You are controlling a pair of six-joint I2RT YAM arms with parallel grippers.
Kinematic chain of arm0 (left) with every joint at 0, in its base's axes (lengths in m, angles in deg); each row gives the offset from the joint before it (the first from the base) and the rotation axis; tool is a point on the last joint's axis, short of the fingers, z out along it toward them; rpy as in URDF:
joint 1: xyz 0 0 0.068 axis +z
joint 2: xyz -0.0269 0.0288 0.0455 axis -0.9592 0.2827 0
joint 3: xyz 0.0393 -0.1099 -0.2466 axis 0.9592 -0.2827 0
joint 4: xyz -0.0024 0.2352 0.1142 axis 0.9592 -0.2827 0
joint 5: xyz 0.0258 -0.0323 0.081 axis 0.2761 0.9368 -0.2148
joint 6: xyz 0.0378 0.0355 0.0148 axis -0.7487 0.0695 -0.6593
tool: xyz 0 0 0 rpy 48.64 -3.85 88.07
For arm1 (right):
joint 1: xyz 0 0 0.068 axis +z
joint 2: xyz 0.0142 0.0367 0.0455 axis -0.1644 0.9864 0
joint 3: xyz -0.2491 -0.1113 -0.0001 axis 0.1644 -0.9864 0
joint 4: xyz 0.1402 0.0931 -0.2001 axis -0.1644 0.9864 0
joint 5: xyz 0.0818 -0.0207 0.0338 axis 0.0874 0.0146 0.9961
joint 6: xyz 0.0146 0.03 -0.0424 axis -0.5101 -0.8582 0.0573
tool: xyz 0 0 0 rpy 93.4 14.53 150.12
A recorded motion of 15 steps. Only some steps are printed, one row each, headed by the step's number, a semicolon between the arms.
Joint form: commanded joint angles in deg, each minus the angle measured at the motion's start. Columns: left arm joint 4, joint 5, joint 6, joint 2, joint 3, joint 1; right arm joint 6, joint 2, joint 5, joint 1, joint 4, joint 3.
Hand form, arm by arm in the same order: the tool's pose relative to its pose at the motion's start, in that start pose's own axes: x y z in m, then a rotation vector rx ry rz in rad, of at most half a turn. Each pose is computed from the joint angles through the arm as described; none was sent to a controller.
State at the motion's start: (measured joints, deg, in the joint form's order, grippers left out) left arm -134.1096 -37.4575 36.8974 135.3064 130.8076 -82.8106; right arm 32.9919 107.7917 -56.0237 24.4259 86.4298 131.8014
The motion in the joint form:
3: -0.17 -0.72 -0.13 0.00 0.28 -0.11; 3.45 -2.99 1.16 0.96 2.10 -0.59
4: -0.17 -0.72 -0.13 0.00 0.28 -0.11; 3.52 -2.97 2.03 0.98 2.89 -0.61
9: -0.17 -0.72 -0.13 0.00 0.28 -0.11; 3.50 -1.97 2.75 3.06 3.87 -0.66
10: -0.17 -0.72 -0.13 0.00 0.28 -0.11; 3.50 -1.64 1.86 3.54 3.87 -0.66
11: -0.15 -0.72 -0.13 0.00 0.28 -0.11; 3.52 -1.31 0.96 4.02 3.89 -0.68
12: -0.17 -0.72 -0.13 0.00 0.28 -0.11; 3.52 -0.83 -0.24 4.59 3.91 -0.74
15: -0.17 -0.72 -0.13 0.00 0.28 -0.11; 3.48 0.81 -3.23 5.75 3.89 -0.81
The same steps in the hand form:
3: -0.0003 -0.0002 -0.0011 -0.0108 -0.0046 0.0042; 0.0047 0.0026 -0.0160 -0.0254 0.0106 -0.0751
4: -0.0003 -0.0002 -0.0011 -0.0108 -0.0046 0.0042; 0.0064 0.0020 -0.0159 -0.0289 0.0313 -0.0780
9: -0.0003 -0.0002 -0.0011 -0.0108 -0.0046 0.0042; 0.0182 0.0103 -0.0118 -0.0298 0.0725 -0.1145
10: -0.0003 -0.0002 -0.0011 -0.0108 -0.0046 0.0042; 0.0204 0.0119 -0.0103 -0.0169 0.0686 -0.1232
11: -0.0003 -0.0002 -0.0011 -0.0107 -0.0049 0.0043; 0.0226 0.0134 -0.0087 -0.0035 0.0650 -0.1324
12: -0.0003 -0.0002 -0.0011 -0.0108 -0.0046 0.0042; 0.0256 0.0150 -0.0064 0.0154 0.0607 -0.1434
15: -0.0003 -0.0002 -0.0011 -0.0108 -0.0046 0.0042; 0.0324 0.0176 0.0019 0.0672 0.0523 -0.1676

